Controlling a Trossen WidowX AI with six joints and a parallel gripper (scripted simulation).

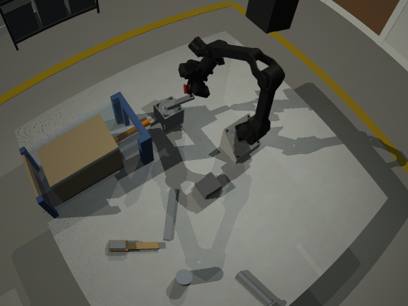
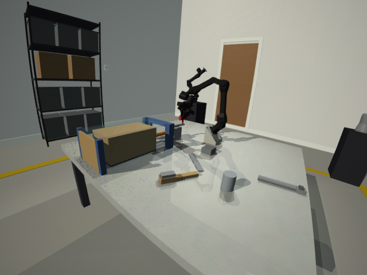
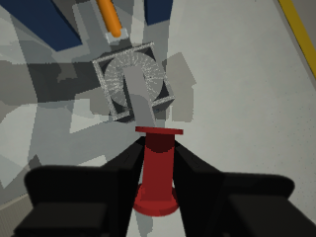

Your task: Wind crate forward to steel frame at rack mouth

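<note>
The winch handle is 3 cm below my gripper tip, 2 cm ahead of it and 1 cm to the left of it. From my gripper tip the other things lie so: red knob: 1 cm to the left, 1 cm behind; grey winch: 10 cm below, 7 cm ahead; blue frame: 25 cm ahead, 3 cm below, 2 cm to the left.
</note>
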